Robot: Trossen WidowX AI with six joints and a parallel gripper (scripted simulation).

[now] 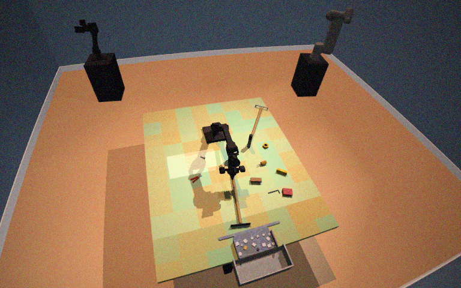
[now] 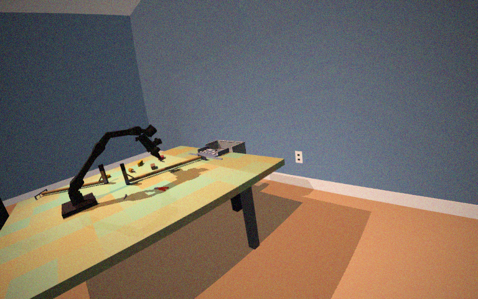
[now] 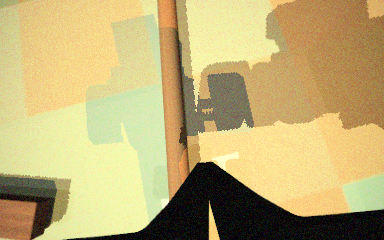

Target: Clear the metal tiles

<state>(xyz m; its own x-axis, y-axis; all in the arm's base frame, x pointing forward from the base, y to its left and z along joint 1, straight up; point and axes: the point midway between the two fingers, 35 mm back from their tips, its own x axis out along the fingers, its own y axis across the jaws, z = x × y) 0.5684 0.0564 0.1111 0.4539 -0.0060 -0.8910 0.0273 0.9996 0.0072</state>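
Now: gripper tip 20 mm short of the long scraper, 20 mm to the right of it and 40 mm above it. Round my gripper tip: orange screwdriver: 190 mm behind, 300 mm to the left, 90 mm below; then hex key: 90 mm ahead, 340 mm to the left, 100 mm below; then brown block: 30 mm behind, 200 mm to the left, 90 mm below.
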